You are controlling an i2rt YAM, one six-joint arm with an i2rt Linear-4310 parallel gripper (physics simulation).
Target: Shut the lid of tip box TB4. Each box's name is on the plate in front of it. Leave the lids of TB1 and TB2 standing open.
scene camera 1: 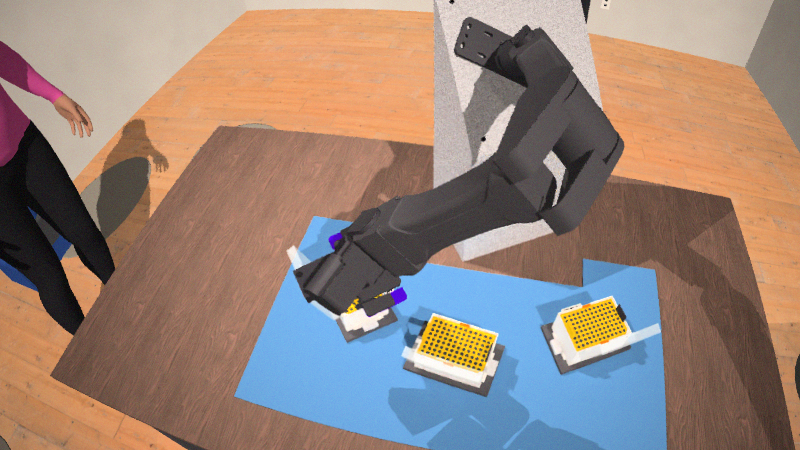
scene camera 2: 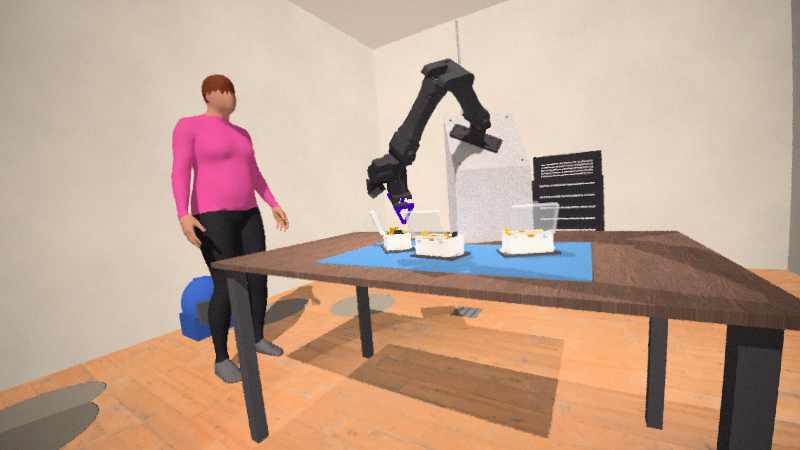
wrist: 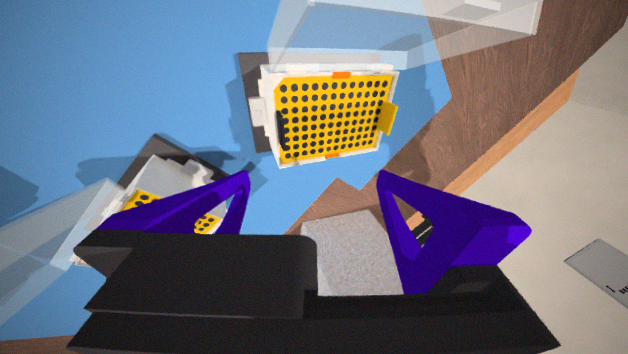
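Seen in the pictures: gripper, fingertip midpoint: point(scene camera 2: 401, 218) point(wrist: 313, 177); arm's base at its link origin: point(scene camera 1: 510, 59) point(scene camera 2: 475, 138).
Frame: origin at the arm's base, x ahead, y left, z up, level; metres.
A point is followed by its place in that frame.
Three white tip boxes with yellow racks stand on the blue mat with clear lids open; no name is readable, so I cannot tell which is TB4. The left box point(scene camera 1: 363, 322) {y -0.105, x 0.360, z -0.379 m} point(scene camera 2: 398, 241) {y -0.101, x 0.355, z -0.359 m} point(wrist: 330, 117) has its lid point(scene camera 1: 294, 256) {y -0.227, x 0.365, z -0.250 m} point(scene camera 2: 378, 222) {y -0.137, x 0.407, z -0.287 m} point(wrist: 350, 30) {y -0.176, x 0.386, z -0.302 m} upright on its far-left side. The middle box point(scene camera 1: 458, 344) point(scene camera 2: 439, 245) {y 0.106, x 0.383, z -0.354 m} point(wrist: 165, 175) {y 0.016, x 0.375, z -0.363 m} has its lid point(scene camera 1: 408, 352) {y 0.030, x 0.429, z -0.251 m} point(scene camera 2: 426, 222) {y 0.095, x 0.420, z -0.282 m} point(wrist: 60, 220) {y 0.020, x 0.414, z -0.289 m} up. The right box point(scene camera 1: 593, 324) point(scene camera 2: 527, 242) {y 0.306, x 0.240, z -0.356 m} has its lid point(scene camera 1: 646, 334) {y 0.363, x 0.243, z -0.252 m} point(scene camera 2: 534, 217) {y 0.336, x 0.260, z -0.284 m} up. My gripper point(scene camera 1: 366, 268) {y -0.104, x 0.330, z -0.280 m} point(scene camera 2: 403, 220) {y -0.104, x 0.330, z -0.280 m} point(wrist: 313, 177) {y -0.104, x 0.330, z -0.280 m} is open and empty above the left box, partly hiding it in scene camera 1.
The blue mat point(scene camera 1: 313, 369) {y -0.138, x 0.483, z -0.394 m} point(scene camera 2: 570, 268) {y 0.447, x 0.328, z -0.394 m} lies on the brown wooden table point(scene camera 1: 167, 268) {y -0.578, x 0.468, z -0.397 m} point(scene camera 2: 643, 268) {y 0.575, x 0.249, z -0.397 m}. The speckled grey pedestal point(scene camera 1: 453, 167) {y -0.059, x 0.092, z -0.200 m} point(scene camera 2: 492, 195) {y 0.084, x 0.036, z -0.225 m} carries the arm behind the mat. A person in a pink top point(scene camera 2: 215, 162) stands beyond the table's left side.
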